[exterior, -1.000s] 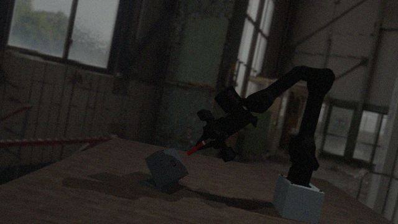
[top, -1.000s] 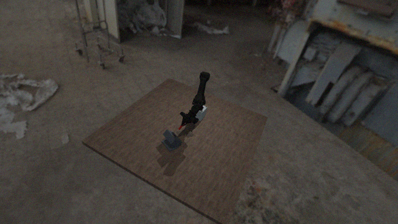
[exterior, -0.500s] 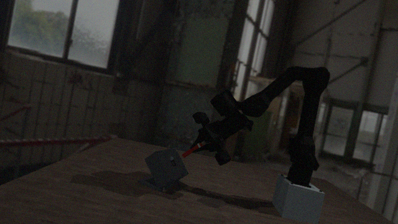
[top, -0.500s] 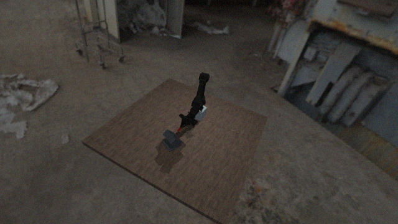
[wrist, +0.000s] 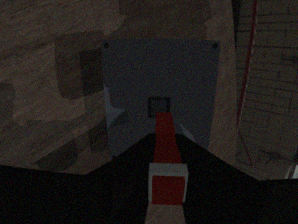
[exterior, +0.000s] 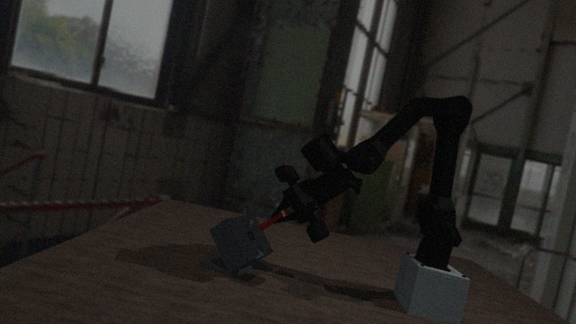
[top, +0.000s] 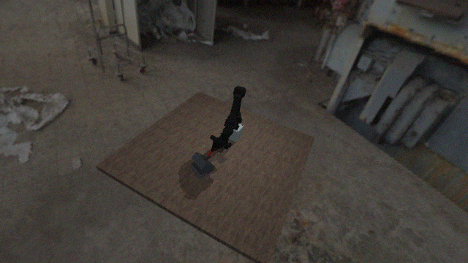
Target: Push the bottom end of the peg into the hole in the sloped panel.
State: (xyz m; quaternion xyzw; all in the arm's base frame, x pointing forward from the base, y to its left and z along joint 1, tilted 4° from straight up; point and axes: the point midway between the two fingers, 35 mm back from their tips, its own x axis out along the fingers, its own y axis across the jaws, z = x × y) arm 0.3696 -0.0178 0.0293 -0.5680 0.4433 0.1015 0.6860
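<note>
The grey sloped panel is 7 cm below my gripper tip, 6 cm ahead of it and 4 cm to the right of it. The rest, counted from my gripper tip: red square-sided peg 1 cm behind, 1 cm above.
</note>
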